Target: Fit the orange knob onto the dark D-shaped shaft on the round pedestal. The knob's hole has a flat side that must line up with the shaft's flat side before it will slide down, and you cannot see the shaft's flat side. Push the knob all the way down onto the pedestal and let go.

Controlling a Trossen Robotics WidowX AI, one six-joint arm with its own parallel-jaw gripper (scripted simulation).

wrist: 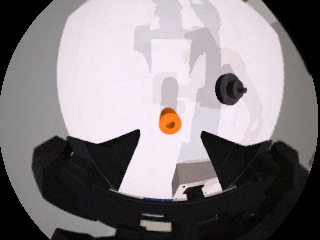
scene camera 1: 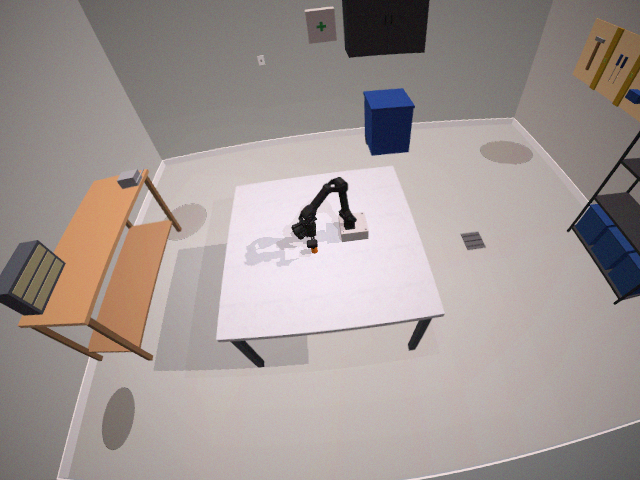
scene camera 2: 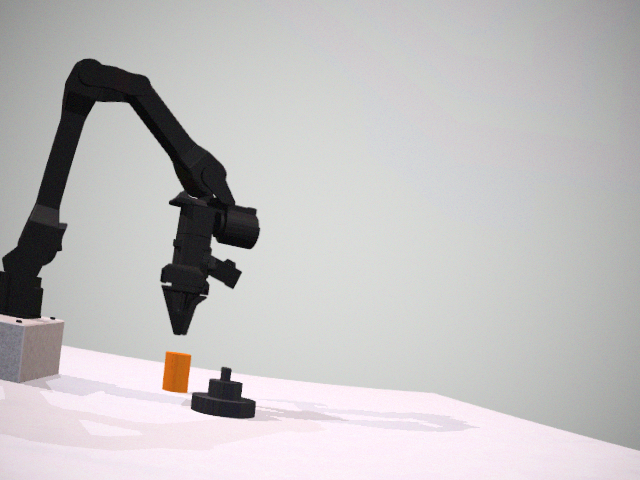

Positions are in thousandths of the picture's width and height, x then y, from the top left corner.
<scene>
My gripper (scene camera 2: 282, 699) is open and holds nothing. Further things: an orange knob (scene camera 2: 277, 764) and a dark round pedestal (scene camera 2: 349, 832).
My gripper shows as well in the wrist view (wrist: 536, 556). The dark round pedestal shows as well in the wrist view (wrist: 717, 373).
</scene>
